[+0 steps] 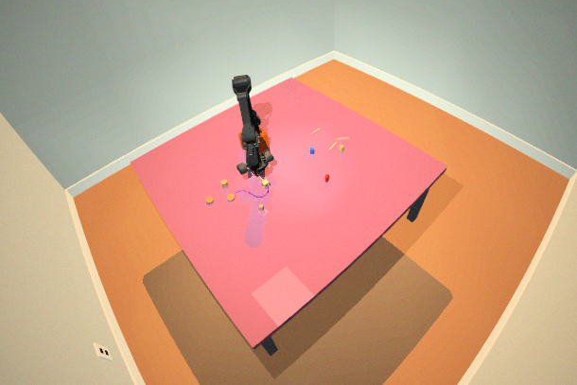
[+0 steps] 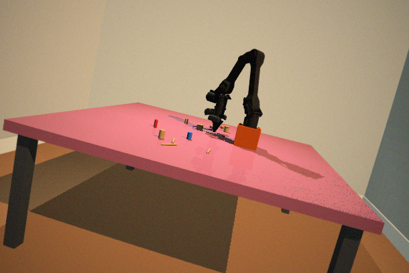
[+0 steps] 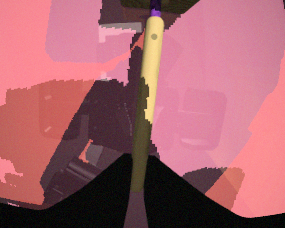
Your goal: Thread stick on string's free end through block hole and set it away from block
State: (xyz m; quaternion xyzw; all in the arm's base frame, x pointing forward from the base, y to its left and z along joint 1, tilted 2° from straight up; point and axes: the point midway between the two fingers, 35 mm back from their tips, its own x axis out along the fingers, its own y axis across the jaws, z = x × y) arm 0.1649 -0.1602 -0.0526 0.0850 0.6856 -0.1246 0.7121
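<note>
My gripper tip is 8 cm short of the wooden block, 3 cm to the left of it and 1 cm below it. From my gripper tip the other things lie so: round wooden button (19 cm to the right); blue peg (13 cm ahead, 30 cm to the left, 1 cm above); thin wooden stick (4 cm ahead, 1 cm to the right, 1 cm above).
</note>
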